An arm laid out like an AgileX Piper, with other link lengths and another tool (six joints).
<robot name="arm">
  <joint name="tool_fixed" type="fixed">
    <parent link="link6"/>
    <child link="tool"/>
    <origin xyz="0.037 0.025 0.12" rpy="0 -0.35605 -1.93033"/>
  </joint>
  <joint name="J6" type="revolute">
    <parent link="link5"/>
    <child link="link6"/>
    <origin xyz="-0.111 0 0" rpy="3.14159 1.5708 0"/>
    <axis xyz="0 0 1"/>
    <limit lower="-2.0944" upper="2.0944"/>
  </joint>
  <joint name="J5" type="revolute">
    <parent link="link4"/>
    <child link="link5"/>
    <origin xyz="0 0 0" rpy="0 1.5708 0"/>
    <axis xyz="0 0 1"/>
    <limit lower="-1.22" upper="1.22"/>
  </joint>
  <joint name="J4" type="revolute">
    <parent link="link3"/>
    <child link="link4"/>
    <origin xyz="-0.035 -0.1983 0" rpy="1.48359 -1.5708 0"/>
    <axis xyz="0 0 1"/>
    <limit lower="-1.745" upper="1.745"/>
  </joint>
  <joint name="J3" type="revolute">
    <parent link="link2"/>
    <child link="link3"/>
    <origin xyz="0.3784 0.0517 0" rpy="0 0 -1.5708"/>
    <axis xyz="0 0 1"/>
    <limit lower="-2.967" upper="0"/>
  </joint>
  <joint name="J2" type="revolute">
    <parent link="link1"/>
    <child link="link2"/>
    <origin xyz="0 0 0" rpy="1.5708 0 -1.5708"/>
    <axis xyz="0 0 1"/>
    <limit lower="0" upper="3.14"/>
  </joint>
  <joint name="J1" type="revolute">
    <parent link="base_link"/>
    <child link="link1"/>
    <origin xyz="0 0 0.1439" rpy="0 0 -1.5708"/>
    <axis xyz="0 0 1"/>
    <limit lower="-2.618" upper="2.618"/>
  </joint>
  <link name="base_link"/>
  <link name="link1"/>
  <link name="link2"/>
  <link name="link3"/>
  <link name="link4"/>
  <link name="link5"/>
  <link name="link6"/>
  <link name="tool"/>
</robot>
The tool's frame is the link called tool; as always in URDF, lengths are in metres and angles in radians.
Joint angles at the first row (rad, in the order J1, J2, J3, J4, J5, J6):
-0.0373 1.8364 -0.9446 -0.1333 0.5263 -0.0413
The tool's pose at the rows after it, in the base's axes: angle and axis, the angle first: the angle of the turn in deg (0 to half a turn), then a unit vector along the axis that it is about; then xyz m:
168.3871 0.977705 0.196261 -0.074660 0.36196 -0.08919 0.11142
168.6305 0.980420 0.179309 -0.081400 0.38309 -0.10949 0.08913
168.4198 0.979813 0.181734 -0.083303 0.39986 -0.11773 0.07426
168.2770 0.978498 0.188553 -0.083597 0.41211 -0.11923 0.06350
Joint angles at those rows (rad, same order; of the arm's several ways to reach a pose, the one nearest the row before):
-0.0927 1.9516 -1.0193 -0.1333 0.5004 -0.0498
-0.1392 2.0456 -1.0934 -0.1341 0.4897 -0.0594
-0.1522 2.1077 -1.1498 -0.1362 0.4859 -0.0758
-0.1513 2.1500 -1.1885 -0.1350 0.4829 -0.0898

